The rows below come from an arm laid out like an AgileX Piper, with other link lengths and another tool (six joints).
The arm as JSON. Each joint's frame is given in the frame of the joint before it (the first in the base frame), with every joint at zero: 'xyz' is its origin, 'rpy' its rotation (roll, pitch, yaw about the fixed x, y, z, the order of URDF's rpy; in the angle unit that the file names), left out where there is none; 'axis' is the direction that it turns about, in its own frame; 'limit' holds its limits. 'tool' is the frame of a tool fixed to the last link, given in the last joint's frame.
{
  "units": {
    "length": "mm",
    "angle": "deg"
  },
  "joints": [
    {
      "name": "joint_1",
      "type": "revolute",
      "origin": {
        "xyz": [
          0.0,
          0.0,
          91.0
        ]
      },
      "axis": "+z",
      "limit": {
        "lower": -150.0,
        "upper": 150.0
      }
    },
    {
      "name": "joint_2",
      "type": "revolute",
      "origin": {
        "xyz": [
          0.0,
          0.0,
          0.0
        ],
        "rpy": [
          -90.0,
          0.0,
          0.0
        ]
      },
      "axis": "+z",
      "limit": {
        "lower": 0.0,
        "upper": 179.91
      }
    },
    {
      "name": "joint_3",
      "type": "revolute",
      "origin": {
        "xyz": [
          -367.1,
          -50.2,
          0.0
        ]
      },
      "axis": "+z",
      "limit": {
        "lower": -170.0,
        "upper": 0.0
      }
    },
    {
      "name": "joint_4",
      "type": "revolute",
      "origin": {
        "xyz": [
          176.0,
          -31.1,
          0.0
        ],
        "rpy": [
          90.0,
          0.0,
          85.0
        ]
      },
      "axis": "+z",
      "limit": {
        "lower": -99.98,
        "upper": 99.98
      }
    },
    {
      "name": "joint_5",
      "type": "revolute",
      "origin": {
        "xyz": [
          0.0,
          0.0,
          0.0
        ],
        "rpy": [
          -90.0,
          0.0,
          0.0
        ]
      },
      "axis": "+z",
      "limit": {
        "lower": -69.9,
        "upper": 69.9
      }
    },
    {
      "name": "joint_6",
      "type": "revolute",
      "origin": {
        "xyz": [
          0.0,
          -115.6,
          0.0
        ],
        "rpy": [
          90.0,
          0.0,
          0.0
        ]
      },
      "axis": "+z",
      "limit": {
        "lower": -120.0,
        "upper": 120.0
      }
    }
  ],
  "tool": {
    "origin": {
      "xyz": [
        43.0,
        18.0,
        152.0
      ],
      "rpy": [
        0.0,
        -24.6,
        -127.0
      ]
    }
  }
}
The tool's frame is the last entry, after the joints.
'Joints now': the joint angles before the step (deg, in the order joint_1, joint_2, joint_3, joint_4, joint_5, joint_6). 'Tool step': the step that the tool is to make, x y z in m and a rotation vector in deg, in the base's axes. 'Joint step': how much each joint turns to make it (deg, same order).
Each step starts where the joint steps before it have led.
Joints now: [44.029 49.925 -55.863 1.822 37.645 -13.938]
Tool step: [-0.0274 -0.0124 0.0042 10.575 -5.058 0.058]
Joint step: [-0.001 -10.704 10.529 4.039 -10.833 -0.004]
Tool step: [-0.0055 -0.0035 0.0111 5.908 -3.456 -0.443]
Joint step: [-0.005 -3.987 4.099 1.747 -6.748 -0.019]
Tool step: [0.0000 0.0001 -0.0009 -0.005 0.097 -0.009]
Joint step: [-0.010 0.001 0.200 0.079 -0.128 -0.017]
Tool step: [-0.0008 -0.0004 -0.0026 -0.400 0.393 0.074]
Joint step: [0.023 0.001 0.030 -0.055 0.532 0.054]
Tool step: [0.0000 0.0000 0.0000 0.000 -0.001 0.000]
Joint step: [-0.001 0.000 0.001 0.002 -0.001 -0.003]
